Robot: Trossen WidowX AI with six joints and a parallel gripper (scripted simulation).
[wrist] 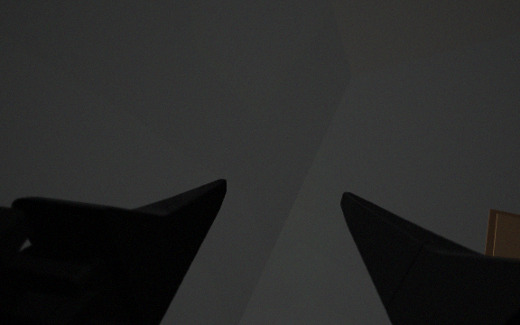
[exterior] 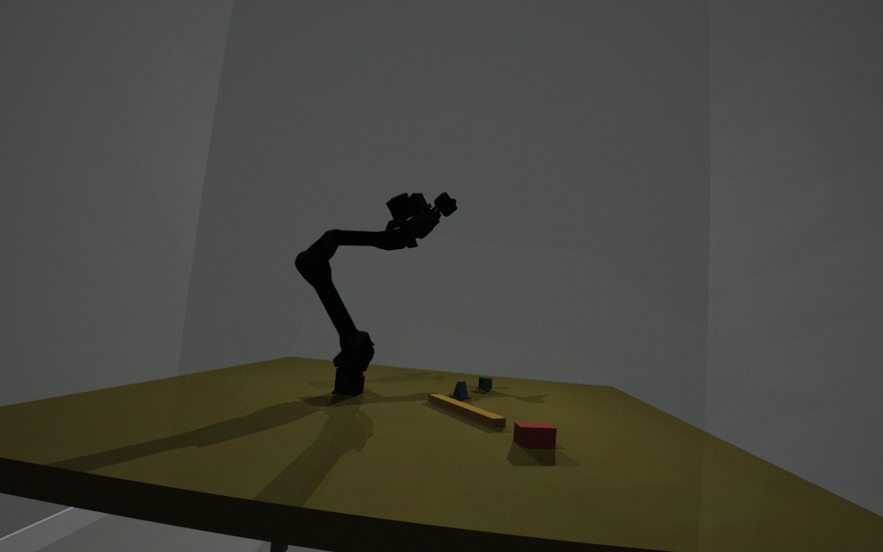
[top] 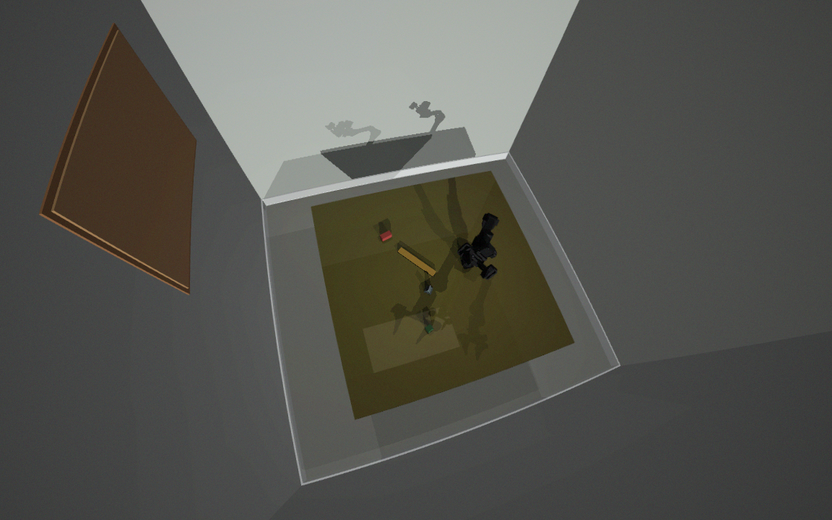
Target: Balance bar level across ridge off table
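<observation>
Now: gripper tip 55 cm above the bar, 33 cm to the left of it and 10 cm short of it. From my gripper tip the other things lie so: red block: 54 cm to the right, 54 cm below, 24 cm ahead; then small green cube: 54 cm below, 16 cm ahead, 8 cm to the left.
</observation>
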